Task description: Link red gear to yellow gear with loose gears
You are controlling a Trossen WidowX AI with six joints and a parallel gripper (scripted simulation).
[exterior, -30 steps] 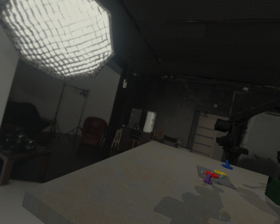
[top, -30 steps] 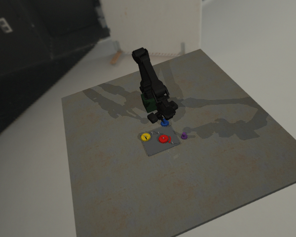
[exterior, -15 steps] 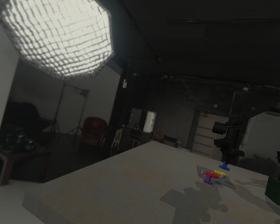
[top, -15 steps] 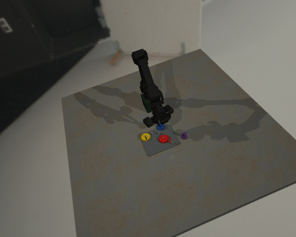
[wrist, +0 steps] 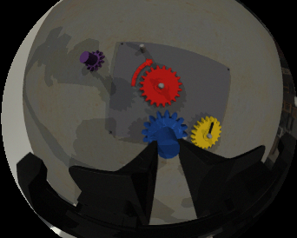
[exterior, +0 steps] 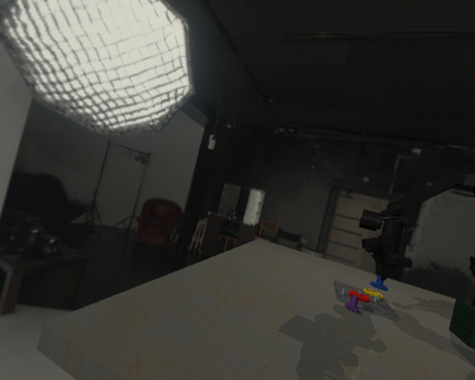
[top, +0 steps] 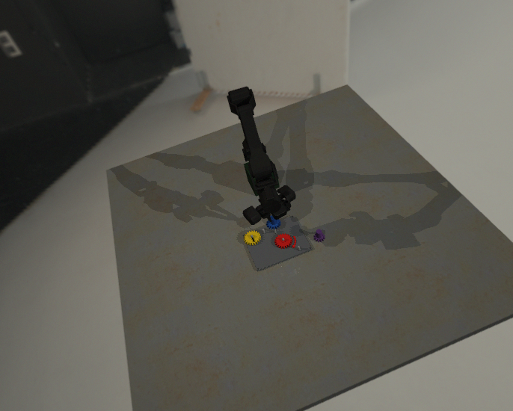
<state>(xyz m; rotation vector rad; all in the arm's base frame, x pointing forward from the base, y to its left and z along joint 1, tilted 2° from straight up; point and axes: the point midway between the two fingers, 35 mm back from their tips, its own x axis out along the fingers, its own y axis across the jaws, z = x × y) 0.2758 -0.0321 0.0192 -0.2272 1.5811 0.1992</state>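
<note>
The red gear lies 50 mm ahead of my gripper tip, 10 mm to the left of it and 70 mm below it. From my gripper tip the other things lie so: red arrow: 70 mm ahead, 50 mm to the left, 80 mm below; yellow gear: 10 mm behind, 90 mm to the right, 70 mm below; blue gear: 10 mm below.
</note>
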